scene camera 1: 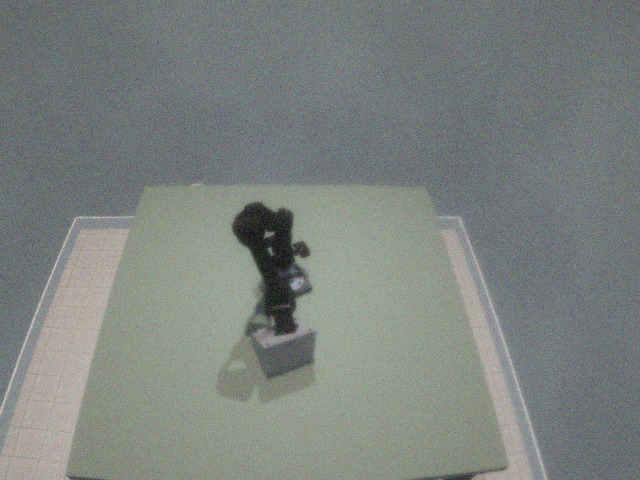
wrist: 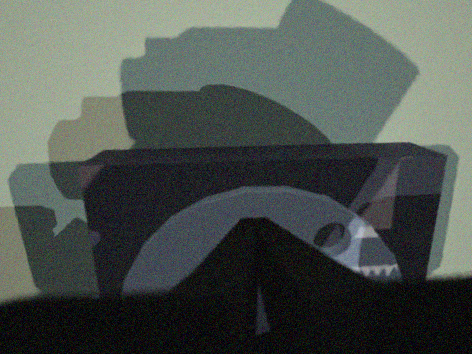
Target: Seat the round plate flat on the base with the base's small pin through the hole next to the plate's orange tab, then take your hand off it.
Labels:
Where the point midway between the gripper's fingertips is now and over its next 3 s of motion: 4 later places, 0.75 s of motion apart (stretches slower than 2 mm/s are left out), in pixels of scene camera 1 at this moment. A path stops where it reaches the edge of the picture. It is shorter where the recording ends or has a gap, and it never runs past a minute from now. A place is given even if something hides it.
My gripper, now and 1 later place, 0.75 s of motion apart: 282, 272; 283, 261

